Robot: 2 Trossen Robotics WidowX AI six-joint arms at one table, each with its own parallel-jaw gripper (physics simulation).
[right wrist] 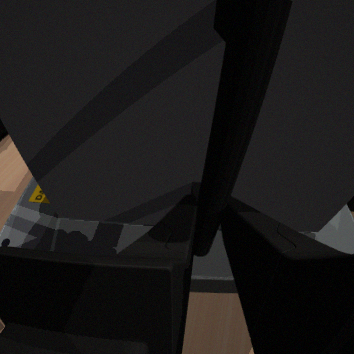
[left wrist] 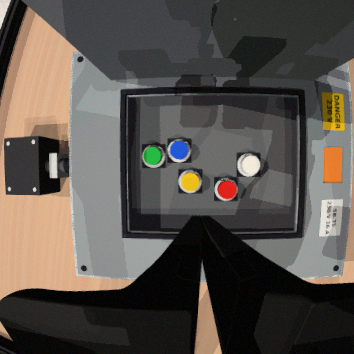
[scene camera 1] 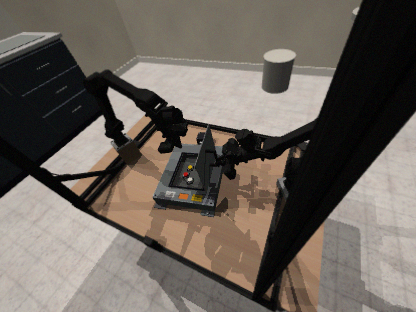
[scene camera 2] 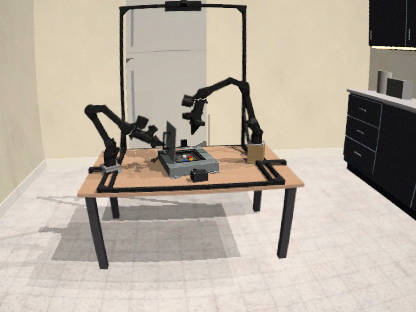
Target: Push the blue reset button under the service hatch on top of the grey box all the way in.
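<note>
The grey box (scene camera 1: 164, 192) (scene camera 2: 197, 170) (left wrist: 97, 210) lies on the table. Its service hatch (scene camera 1: 204, 157) (scene camera 2: 171, 142) (left wrist: 150, 45) (right wrist: 115, 130) stands open, about upright. The blue button (left wrist: 178, 150) is in the recess, between the green button (left wrist: 153, 156) and the yellow button (left wrist: 190, 181). How far in it sits, I cannot tell. In scene camera 1 it does not show. My left gripper (scene camera 2: 194, 131) (left wrist: 199, 223) is shut and empty, pointing down above the box, apart from the buttons. My right gripper (scene camera 2: 162, 143) (right wrist: 206, 203) is shut on the hatch's black handle (right wrist: 240, 100).
A red button (left wrist: 227, 189) and a white button (left wrist: 249, 164) are in the same recess. A black block (scene camera 2: 199, 175) (left wrist: 31, 166) sits beside the box. Black frame bars (scene camera 2: 200, 187) run along the table (scene camera 2: 235, 175). The upright hatch stands between my two grippers.
</note>
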